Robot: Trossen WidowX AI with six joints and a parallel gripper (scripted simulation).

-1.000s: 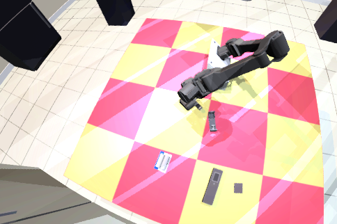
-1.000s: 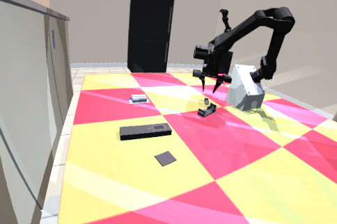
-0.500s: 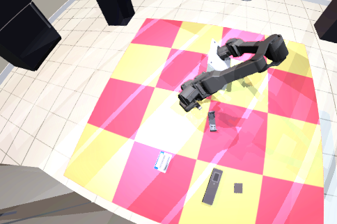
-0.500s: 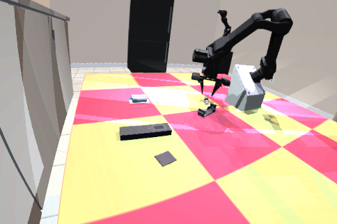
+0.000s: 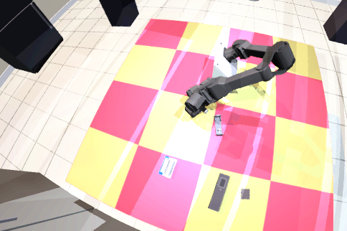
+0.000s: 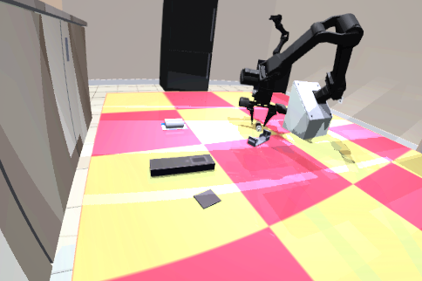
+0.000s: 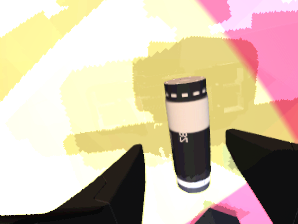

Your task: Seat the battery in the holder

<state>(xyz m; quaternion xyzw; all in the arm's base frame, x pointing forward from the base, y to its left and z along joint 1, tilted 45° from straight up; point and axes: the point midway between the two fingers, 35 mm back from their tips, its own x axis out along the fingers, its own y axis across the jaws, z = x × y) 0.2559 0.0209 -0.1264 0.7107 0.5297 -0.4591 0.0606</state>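
Now: gripper tip right at the battery. The rest, counted from my gripper tip: remote control 370 mm ahead, 160 mm to the left; then battery blister card 320 mm ahead, 90 mm to the right.
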